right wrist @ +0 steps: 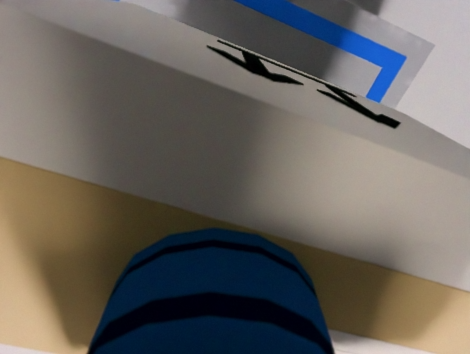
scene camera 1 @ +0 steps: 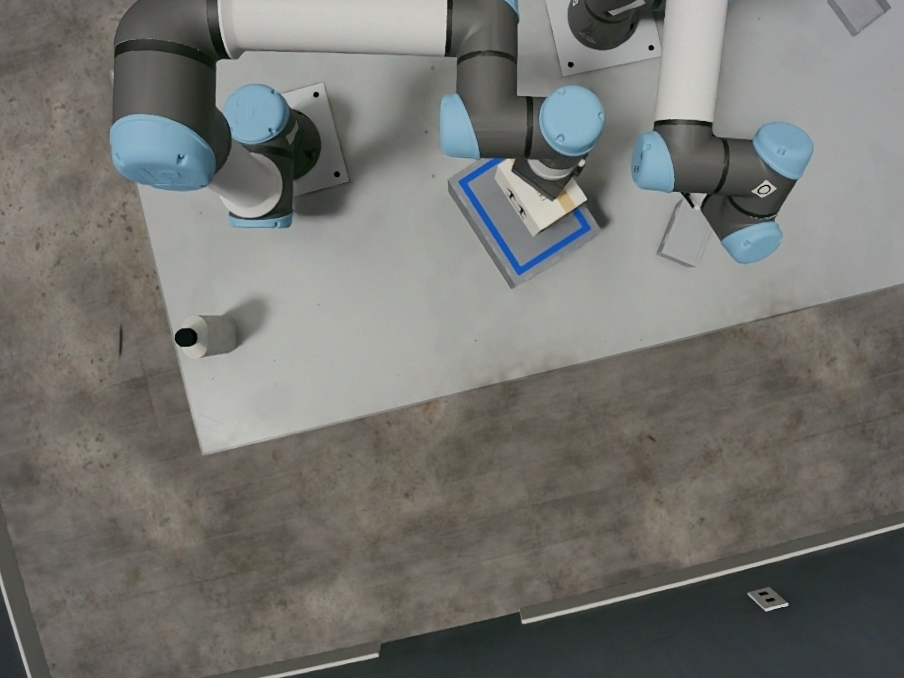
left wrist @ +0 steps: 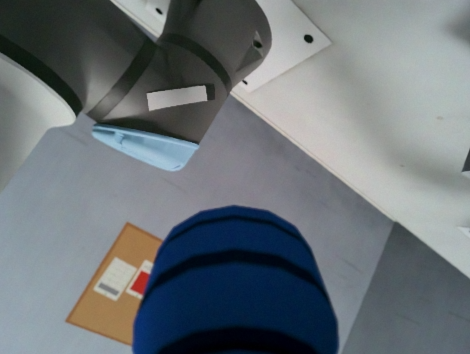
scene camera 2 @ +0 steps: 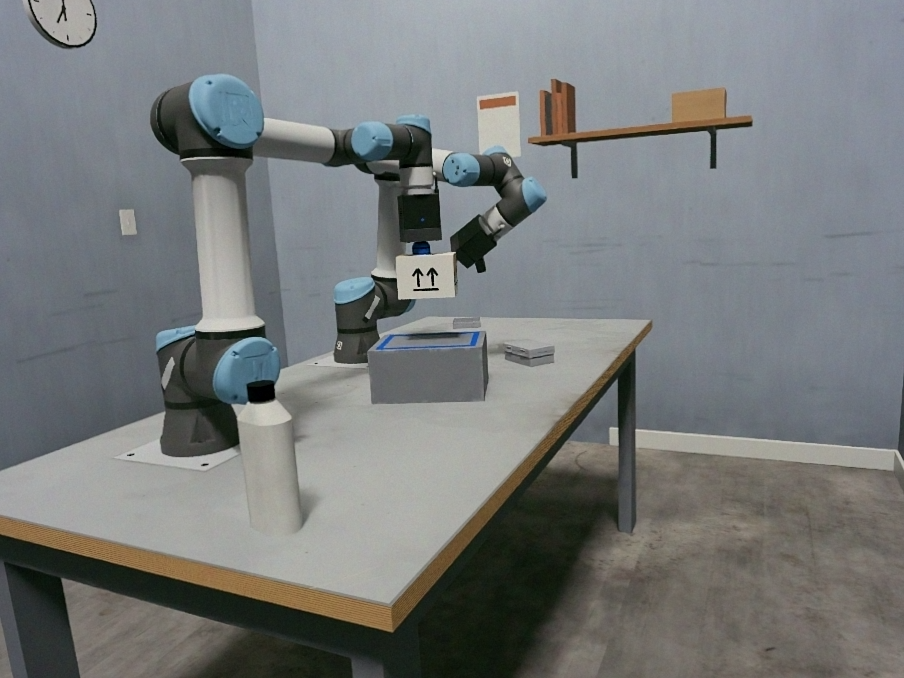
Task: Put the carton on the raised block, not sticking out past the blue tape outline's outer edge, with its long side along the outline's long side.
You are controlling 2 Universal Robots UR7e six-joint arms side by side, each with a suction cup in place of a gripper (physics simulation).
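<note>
The white carton point(scene camera 1: 527, 207) point(scene camera 2: 427, 275) point(right wrist: 200, 150) with a tan tape strip hangs upright from my right gripper point(scene camera 2: 421, 249) point(right wrist: 215, 285), whose blue suction cup is on its top. A gap shows below it, over the grey raised block point(scene camera 1: 511, 237) point(scene camera 2: 430, 378) point(right wrist: 417, 55). The blue tape outline point(scene camera 1: 553, 249) point(scene camera 2: 430, 347) point(right wrist: 320, 30) is on the block's top. The carton's long side looks roughly parallel to the outline's long side. My left gripper point(left wrist: 235, 280) holds nothing; its black body point(scene camera 2: 473, 240) is behind the carton in scene camera 2, its cup hidden there.
A white bottle point(scene camera 1: 211, 335) point(scene camera 2: 270, 467) with a black cap stands near the table's end. Flat grey pieces point(scene camera 1: 684, 235) point(scene camera 2: 529, 352) lie beyond the block, below the left arm. Another grey piece point(scene camera 1: 857, 10) point(scene camera 2: 466, 321) lies farther back.
</note>
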